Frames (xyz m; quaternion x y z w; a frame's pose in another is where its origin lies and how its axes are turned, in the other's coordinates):
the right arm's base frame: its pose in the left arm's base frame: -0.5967 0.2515 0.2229 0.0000 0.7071 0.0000 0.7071
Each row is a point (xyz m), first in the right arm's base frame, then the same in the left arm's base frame.
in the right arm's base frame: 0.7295 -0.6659 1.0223
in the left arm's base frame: 0.4256 -0.4144 -0.5066
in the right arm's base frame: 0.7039 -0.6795 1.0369
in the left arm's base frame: 0.4402 -0.4280 -0.4810
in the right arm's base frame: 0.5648 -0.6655 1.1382
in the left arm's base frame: 0.5415 -0.4140 -0.3419
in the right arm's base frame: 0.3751 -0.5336 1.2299
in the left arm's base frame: 0.6332 -0.2821 -0.1522
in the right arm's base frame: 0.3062 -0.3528 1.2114
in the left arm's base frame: 0.6147 -0.1013 -0.0833
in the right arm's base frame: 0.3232 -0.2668 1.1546
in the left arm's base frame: 0.5579 -0.0153 -0.1003
